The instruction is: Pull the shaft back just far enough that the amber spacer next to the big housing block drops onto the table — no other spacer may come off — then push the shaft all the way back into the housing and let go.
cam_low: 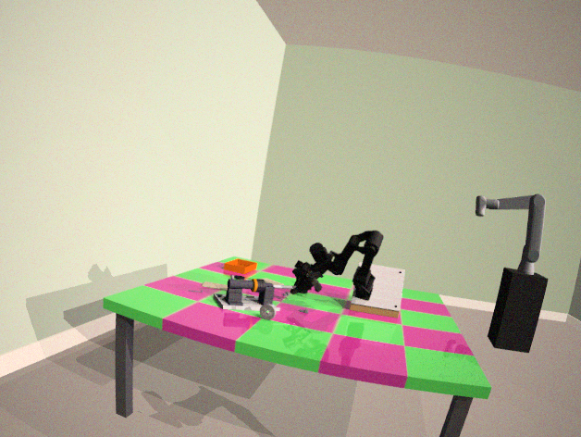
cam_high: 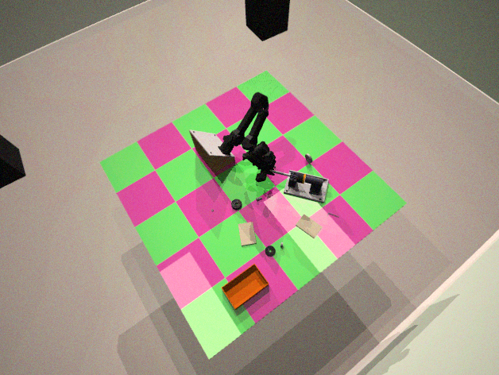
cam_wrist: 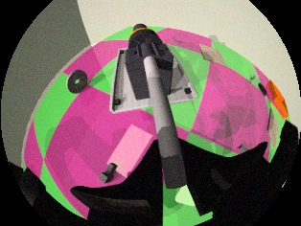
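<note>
My gripper tip is now 50 mm short of the grey shaft, 40 mm to the right of it and 20 mm below it. The rest, counted from my gripper tip: grey gear (240 mm to the left, 30 mm below, 10 mm ahead); then amber spacer (120 mm ahead, 110 mm to the left, 20 mm above); then orange tray (460 mm to the right, 430 mm ahead, 50 mm below).
</note>
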